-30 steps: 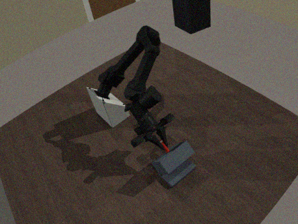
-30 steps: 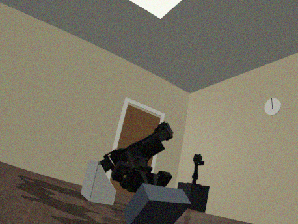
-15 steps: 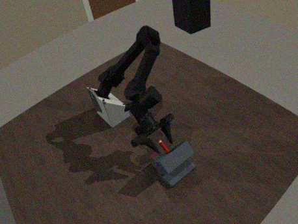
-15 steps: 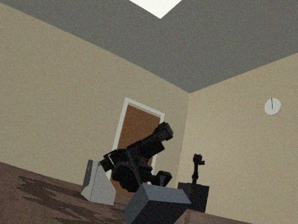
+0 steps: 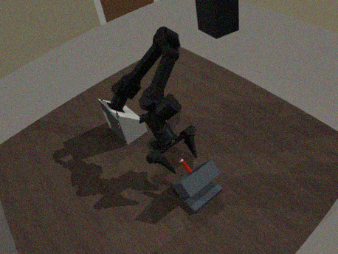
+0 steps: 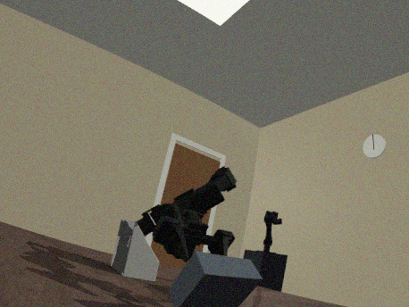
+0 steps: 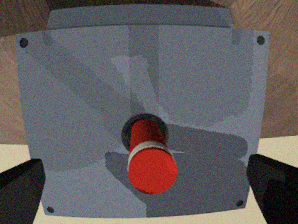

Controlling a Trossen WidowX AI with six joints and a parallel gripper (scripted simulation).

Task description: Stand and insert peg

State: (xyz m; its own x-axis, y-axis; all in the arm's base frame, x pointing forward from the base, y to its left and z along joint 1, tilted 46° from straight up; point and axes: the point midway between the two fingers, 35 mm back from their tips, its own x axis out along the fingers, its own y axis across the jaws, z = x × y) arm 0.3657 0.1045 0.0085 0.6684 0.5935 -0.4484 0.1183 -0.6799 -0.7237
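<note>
My gripper tip is now 1 cm past the red peg and 1 cm above it. Also, from my gripper tip: sloped panel: 4 cm ahead, 1 cm to the left, 4 cm below.
</note>
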